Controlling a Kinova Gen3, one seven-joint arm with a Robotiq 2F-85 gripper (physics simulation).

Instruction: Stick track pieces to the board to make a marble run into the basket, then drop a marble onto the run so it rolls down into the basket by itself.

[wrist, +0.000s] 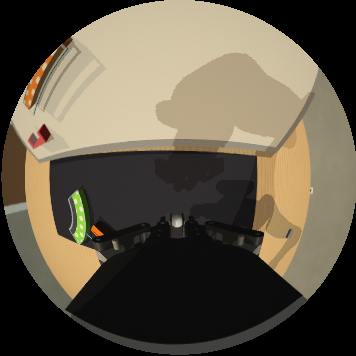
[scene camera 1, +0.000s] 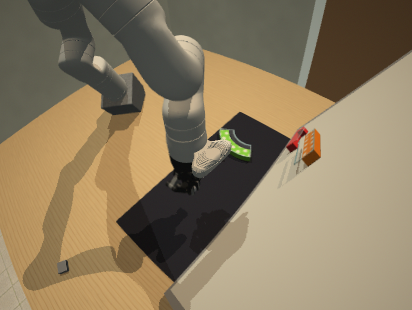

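Pixels of known places: gripper, fingertip midpoint: (wrist: 176, 219) (scene camera 1: 193, 190); arm's base at its link origin: (scene camera 1: 116, 89).
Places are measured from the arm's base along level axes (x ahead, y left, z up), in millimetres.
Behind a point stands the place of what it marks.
Note:
My gripper (scene camera 1: 183, 184) @(x 495, y -114, z -43 mm) (wrist: 176, 219) @(x 495, y -114, z -43 mm) is shut on a white marble (wrist: 177, 220) @(x 499, y -115, z -27 mm) and holds it above the black mat (scene camera 1: 150, 225) @(x 438, y -242, z -132 mm) (wrist: 115, 172) @(x 561, y 8, z -132 mm). The marble is hidden in the scene view. An orange straight track piece (scene camera 1: 312, 146) @(x 692, y 34, z 126 mm) (wrist: 41, 80) is stuck to the pale board (scene camera 1: 360, 200) @(x 779, y -123, z 243 mm) (wrist: 125, 115) @(x 634, y -48, z -30 mm). A red basket (scene camera 1: 297, 139) @(x 642, y 130, z 30 mm) (wrist: 39, 136) @(x 627, y 132, z 6 mm) is on the board below the orange piece, near its lower edge. A green curved track piece (scene camera 1: 242, 151) @(x 494, y 111, z -110 mm) (wrist: 80, 217) @(x 459, y 108, z -110 mm) lies on the mat. Part of another orange track piece (wrist: 97, 231) @(x 437, y 53, z -100 mm) shows beside it in the wrist view, partly hidden by the gripper.
The board stands along one side of the mat, with its lower edge close by. A small grey block (scene camera 1: 62, 266) @(x 343, y -511, z -123 mm) (wrist: 289, 233) @(x 347, y -504, z -123 mm) lies on the wooden table (scene camera 1: 65, 165) @(x 9, y -319, z -135 mm) (wrist: 282, 175) @(x 549, y -424, z -135 mm). The arm's grey base (scene camera 1: 131, 95) @(x 63, y 24, z -18 mm) is at the back left in the scene view.

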